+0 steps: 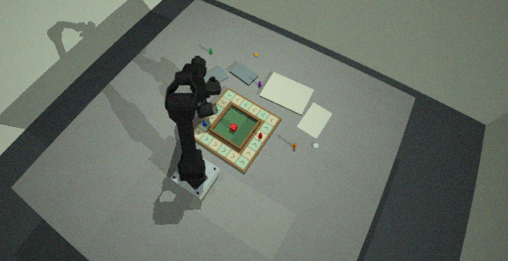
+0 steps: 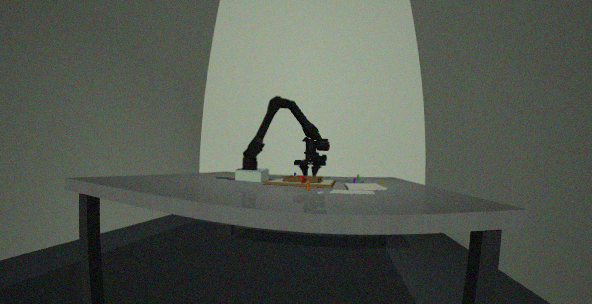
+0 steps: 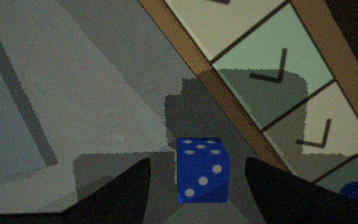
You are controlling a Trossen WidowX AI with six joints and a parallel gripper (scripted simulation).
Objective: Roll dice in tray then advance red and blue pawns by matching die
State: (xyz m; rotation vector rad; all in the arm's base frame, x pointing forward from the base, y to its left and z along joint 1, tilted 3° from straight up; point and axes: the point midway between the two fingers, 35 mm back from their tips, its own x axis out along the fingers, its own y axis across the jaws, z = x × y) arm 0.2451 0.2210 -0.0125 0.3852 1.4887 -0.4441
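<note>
My gripper tip is now 280 mm to the left of the red pawn, 60 mm short of it and 20 mm below it. Round my gripper tip: green tray: 170 mm to the right, 20 mm ahead; blue pawn: 70 mm to the right, 60 mm behind, 20 mm above; purple pawn: 250 mm ahead, 110 mm to the right.
</note>
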